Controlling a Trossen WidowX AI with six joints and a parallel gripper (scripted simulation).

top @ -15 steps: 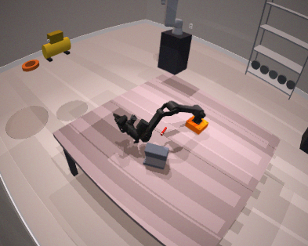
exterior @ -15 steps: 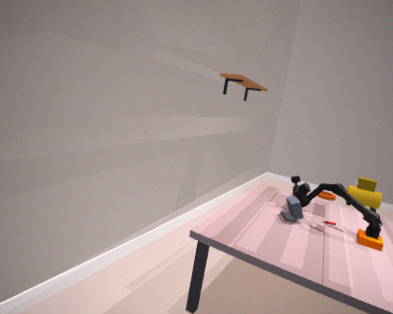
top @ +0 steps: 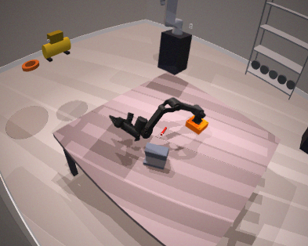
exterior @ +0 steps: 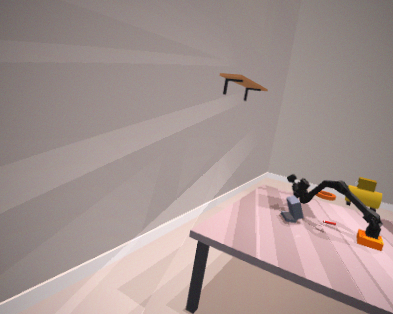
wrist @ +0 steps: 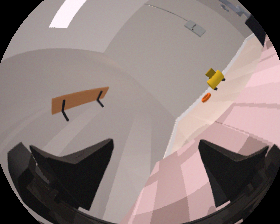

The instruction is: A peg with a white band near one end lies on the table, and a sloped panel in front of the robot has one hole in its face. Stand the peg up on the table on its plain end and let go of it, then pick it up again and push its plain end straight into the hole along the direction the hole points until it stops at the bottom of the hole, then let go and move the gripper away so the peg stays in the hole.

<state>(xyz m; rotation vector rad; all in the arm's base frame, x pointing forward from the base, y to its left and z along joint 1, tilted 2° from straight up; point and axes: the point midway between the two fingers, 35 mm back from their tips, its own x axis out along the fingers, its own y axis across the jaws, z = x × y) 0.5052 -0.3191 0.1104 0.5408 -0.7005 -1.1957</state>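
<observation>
My gripper tip is now 27 cm past the red peg, 22 cm to the right of it and 17 cm above it. Also, from my gripper tip: grey sloped panel 34 cm to the left, 10 cm below, 5 cm behind.
</observation>
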